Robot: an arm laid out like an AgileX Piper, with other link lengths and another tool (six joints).
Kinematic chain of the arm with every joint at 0, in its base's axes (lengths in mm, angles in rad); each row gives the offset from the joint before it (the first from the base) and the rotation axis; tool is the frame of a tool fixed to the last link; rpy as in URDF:
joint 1: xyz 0 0 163.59 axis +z
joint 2: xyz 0 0 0 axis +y
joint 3: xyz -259.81 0 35.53 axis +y
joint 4: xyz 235.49 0 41.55 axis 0.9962 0 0.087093
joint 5: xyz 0 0 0 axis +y
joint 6: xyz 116.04 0 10.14 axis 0.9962 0 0.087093
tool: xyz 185.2 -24 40.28 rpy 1.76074 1.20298 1.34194
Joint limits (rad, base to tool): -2.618..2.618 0..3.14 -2.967..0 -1.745..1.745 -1.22..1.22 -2.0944..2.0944
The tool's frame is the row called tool.
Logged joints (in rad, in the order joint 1, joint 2, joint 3, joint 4, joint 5, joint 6), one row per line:
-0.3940 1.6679 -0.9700 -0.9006 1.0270 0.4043
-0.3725 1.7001 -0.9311 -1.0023 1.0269 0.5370
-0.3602 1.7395 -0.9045 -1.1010 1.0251 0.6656
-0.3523 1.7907 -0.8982 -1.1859 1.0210 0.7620
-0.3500 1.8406 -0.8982 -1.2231 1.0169 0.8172
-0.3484 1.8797 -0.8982 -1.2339 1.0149 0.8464
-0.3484 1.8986 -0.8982 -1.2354 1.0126 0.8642
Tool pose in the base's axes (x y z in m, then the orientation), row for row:
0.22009 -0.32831 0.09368 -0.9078 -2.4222 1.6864
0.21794 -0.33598 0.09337 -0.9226 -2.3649 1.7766
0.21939 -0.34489 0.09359 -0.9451 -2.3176 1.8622
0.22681 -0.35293 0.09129 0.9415 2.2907 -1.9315
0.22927 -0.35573 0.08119 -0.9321 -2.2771 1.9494
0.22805 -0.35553 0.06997 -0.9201 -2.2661 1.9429
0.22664 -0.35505 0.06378 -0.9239 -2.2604 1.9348
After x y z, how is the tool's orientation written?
As a rotation vector, in radians.
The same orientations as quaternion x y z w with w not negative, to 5 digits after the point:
-0.29388 -0.78414 0.54594 0.02685
-0.29769 -0.76308 0.57325 0.02158
-0.30293 -0.74286 0.59689 0.01097
0.29977 0.72934 -0.61498 0.00041
-0.29693 -0.72539 0.62100 0.00123
-0.29456 -0.72546 0.62199 0.00901
-0.29652 -0.72547 0.62097 0.01304

